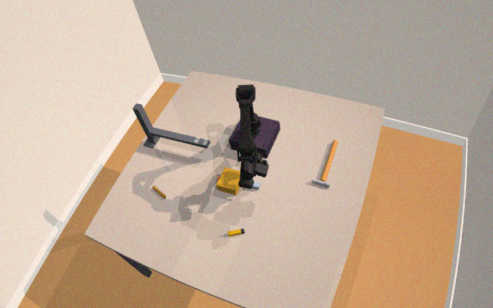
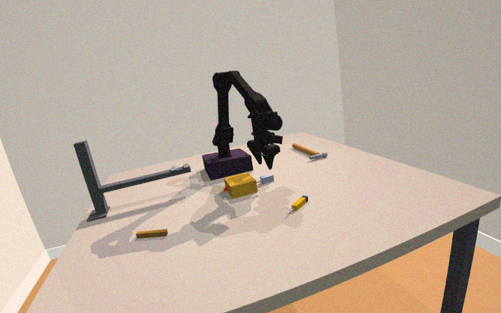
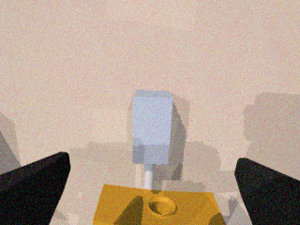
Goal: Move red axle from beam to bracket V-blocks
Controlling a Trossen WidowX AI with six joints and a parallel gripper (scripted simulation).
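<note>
Right now the yellow beam block is 110 mm to the right of my gripper tip, 40 mm below it and 40 mm ahead of it. From my gripper tip the other things lie so: small yellow screwdriver 270 mm ahead, 60 mm below, 50 mm to the left; short bar 430 mm to the right, 260 mm ahead, 60 mm below.
</note>
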